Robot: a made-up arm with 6 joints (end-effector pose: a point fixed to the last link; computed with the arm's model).
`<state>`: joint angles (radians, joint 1 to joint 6).
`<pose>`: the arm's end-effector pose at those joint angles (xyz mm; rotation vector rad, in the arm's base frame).
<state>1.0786 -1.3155 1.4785 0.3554 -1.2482 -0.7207</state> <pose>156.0 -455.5 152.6 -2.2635 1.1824 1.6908</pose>
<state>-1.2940 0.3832 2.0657 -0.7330 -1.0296 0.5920</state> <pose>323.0 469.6 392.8 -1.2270 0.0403 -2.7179</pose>
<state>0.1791 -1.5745 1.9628 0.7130 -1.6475 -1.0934</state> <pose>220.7 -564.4 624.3 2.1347 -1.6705 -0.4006</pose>
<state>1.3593 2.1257 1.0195 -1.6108 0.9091 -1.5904</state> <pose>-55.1 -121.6 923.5 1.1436 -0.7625 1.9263</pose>
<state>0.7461 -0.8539 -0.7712 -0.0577 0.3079 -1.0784</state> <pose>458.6 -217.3 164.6 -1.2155 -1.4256 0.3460</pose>
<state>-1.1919 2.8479 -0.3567 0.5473 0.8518 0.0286</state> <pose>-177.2 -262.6 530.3 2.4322 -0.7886 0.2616</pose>
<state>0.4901 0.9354 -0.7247 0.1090 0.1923 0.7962</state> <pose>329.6 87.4 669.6 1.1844 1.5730 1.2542</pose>
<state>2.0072 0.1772 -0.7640 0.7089 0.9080 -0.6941</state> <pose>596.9 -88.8 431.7 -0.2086 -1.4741 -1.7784</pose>
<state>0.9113 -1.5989 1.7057 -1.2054 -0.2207 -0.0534</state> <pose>92.9 -421.7 113.0 0.5865 -0.6320 -0.2534</pose>
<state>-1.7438 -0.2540 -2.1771 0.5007 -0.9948 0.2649</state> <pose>324.6 211.7 469.6 0.0992 -0.0537 -2.4346</pose>
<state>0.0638 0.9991 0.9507 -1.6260 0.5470 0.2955</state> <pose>427.5 398.2 705.5 0.4258 -1.4172 2.2310</pose>
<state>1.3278 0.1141 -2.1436 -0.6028 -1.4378 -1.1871</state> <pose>358.8 -291.4 423.1 -0.2678 -0.9311 1.6630</pose>
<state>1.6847 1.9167 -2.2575 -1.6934 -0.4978 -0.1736</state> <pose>49.3 -295.4 736.8 2.3036 1.1170 0.9339</pose>
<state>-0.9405 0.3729 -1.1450 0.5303 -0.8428 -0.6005</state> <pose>457.6 143.1 445.2 0.4233 0.6027 -2.1402</pose>
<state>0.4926 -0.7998 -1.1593 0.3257 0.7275 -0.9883</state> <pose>498.8 -144.5 305.6 -0.6705 -1.6026 -0.1280</pose>
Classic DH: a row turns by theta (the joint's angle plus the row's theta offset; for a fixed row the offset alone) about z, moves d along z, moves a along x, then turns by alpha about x. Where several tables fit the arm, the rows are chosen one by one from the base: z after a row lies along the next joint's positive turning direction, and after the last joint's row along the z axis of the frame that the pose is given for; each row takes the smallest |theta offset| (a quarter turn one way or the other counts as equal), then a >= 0, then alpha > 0; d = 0 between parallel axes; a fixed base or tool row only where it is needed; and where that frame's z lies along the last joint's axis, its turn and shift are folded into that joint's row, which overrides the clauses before.
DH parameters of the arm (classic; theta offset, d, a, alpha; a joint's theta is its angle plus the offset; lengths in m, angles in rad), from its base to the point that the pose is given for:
base (fixed): -1.2763 0.6041 0.109 -1.9529
joint 1: 0.2979 0.1851 0.0317 2.0078
joint 2: 1.3942 0.1552 0.3626 1.2925
joint 3: 0.8121 -0.66 -0.0647 -2.8313
joint 4: 0.8256 -0.5512 -0.0164 1.3567
joint 5: -0.2264 -0.0455 0.0616 1.5708
joint 6: 1.1119 0.094 0.0816 0.8496
tool (fixed): -1.8791 -0.1489 0 0

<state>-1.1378 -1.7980 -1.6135 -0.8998 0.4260 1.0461</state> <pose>297.9 -62.2 706.1 1.1273 -0.4219 -0.3045</pose>
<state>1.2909 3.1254 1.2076 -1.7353 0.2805 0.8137</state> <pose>-435.3 -68.1 718.1 -0.0399 1.2143 -0.3342</pose>
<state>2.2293 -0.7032 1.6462 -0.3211 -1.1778 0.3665</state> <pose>326.8 36.3 4.1 1.3908 -1.5924 -2.0253</pose>
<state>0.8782 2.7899 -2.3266 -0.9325 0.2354 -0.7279</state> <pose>-108.2 -112.4 655.4 -0.3163 1.6167 -0.0154</pose>
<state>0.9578 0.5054 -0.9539 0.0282 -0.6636 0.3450</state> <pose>465.7 -30.8 655.3 2.0585 1.6727 -0.3109</pose>
